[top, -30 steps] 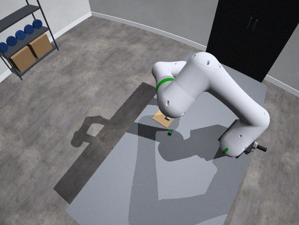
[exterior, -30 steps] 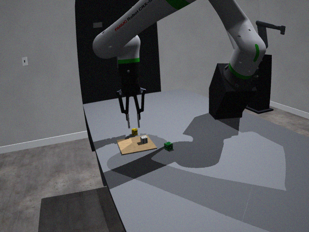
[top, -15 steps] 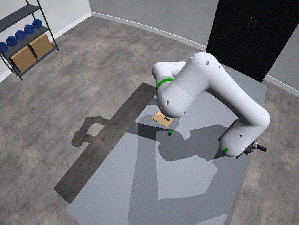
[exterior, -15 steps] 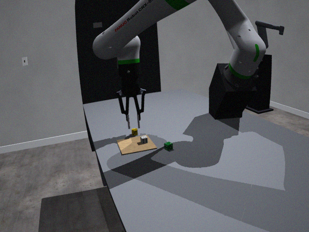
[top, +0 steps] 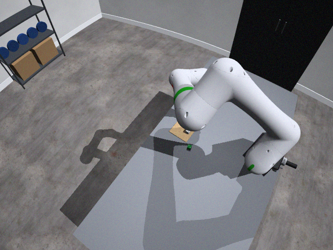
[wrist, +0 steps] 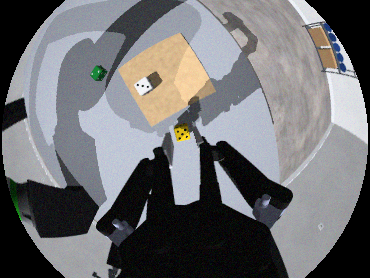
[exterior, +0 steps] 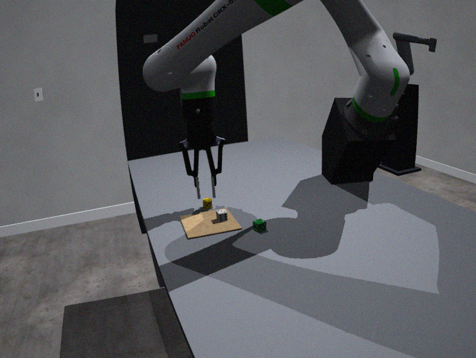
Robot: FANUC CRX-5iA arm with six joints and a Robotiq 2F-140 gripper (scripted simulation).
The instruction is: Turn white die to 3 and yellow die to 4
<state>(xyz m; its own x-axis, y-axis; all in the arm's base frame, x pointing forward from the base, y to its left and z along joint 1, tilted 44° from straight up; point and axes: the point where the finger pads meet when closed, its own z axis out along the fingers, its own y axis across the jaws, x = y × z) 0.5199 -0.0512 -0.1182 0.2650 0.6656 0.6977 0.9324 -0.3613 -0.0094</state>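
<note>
My gripper is now 5 cm above the yellow die. Round my hand: white die (1 cm behind, 11 cm to the left, 5 cm below); tan mat (2 cm ahead, 11 cm to the left, 6 cm below); green die (9 cm behind, 20 cm to the left, 5 cm below).
</note>
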